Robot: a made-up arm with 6 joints.
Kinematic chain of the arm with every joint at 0, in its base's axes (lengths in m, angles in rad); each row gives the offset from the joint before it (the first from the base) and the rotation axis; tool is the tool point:
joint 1: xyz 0 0 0.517 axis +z
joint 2: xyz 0 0 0 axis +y
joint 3: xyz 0 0 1.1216 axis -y
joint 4: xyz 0 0 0 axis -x
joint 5: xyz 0.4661 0 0 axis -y
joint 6: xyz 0 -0.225 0 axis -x
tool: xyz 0 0 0
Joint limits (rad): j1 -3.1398..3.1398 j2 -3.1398..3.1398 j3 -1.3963..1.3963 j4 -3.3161..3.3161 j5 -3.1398..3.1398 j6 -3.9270..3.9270
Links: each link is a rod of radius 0.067 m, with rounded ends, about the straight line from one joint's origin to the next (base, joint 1, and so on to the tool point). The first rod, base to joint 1, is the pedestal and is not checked.
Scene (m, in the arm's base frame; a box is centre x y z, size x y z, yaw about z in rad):
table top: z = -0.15
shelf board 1: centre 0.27 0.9 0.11 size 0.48 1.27 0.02 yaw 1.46
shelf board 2: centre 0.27 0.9 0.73 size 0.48 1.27 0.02 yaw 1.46
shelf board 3: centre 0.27 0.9 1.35 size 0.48 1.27 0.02 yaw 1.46
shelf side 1: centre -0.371 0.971 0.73 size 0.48 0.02 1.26 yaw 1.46
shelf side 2: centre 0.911 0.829 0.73 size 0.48 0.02 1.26 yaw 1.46
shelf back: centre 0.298 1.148 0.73 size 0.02 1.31 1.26 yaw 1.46
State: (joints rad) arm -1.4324 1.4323 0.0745 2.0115 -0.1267 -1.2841
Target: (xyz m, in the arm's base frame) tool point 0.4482 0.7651 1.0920
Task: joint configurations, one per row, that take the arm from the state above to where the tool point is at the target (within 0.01 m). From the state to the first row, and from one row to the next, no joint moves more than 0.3 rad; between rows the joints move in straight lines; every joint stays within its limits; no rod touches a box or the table.
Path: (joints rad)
1: -1.1744 1.2818 -0.1080 2.1048 -0.1267 -1.2841
2: -0.9164 1.1312 -0.2905 2.1980 -0.1267 -1.2841
3: -0.6584 0.9807 -0.4729 2.2913 -0.1267 -1.2841
4: -0.4004 0.8302 -0.6554 2.3845 -0.1267 -1.2841
5: -0.1424 0.6797 -0.8379 2.4778 -0.1267 -1.2841
6: 0.1156 0.5291 -1.0204 2.5711 -0.1267 -1.2841
7: 0.3736 0.3786 -1.2029 2.6643 -0.1267 -1.2841
8: 0.5982 0.4604 -0.9195 2.6279 -0.1267 -1.2841
9: 0.8229 0.5422 -0.6362 2.5914 -0.1267 -1.2841

